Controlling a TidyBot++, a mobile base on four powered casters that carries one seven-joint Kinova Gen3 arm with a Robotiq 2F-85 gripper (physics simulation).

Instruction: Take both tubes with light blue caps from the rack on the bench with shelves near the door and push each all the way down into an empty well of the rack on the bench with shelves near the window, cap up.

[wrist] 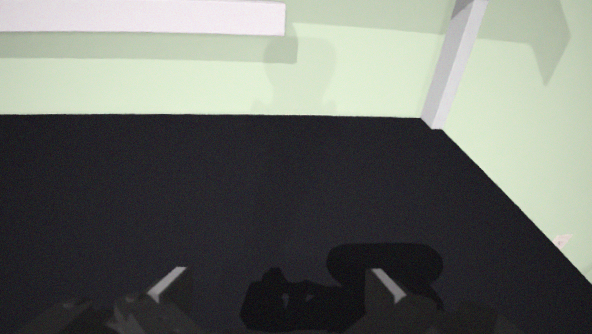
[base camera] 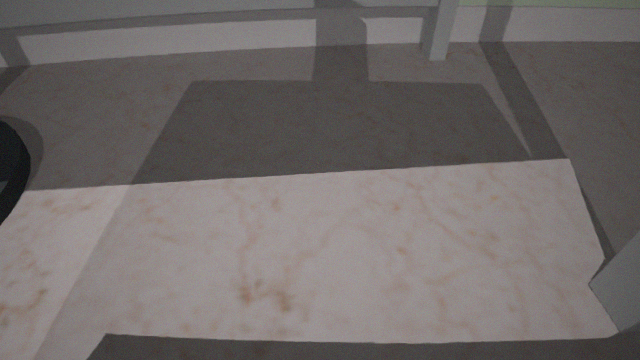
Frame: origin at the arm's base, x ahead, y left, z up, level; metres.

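Seen in the pictures: gripper, fingertip midpoint: [wrist: 279,287].
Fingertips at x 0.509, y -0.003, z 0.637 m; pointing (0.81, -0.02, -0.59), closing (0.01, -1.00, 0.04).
A point is followed by its place in that frame.
My gripper [wrist: 279,287] {z 0.637, x 0.509, y -0.003 m} is open and empty in the wrist view, its two fingertips wide apart at the bottom. Beyond it lies a dark bench top [wrist: 210,190] {z 0.517, x 0.721, y 0.088 m}, with the arm's shadow on it between and beside the fingers. The light blue capped tubes and the two racks do not show in either view. The gripper does not show in the base camera view.
A white shelf edge [wrist: 140,17] {z 0.688, x 0.889, y 0.212 m} runs along the pale green wall [wrist: 200,85] {z 0.561, x 0.964, y 0.156 m}, and a white post [wrist: 455,65] {z 0.641, x 0.930, y -0.285 m} stands at the bench's back right corner. In the base camera view are marbled floor [base camera: 325,240] {z -0.397, x 0.369, y -0.003 m}, a bench leg [base camera: 442,32] {z -0.330, x 0.888, y -0.259 m} and a dark rounded object [base camera: 12,165] {z -0.367, x 0.469, y 0.459 m} at left.
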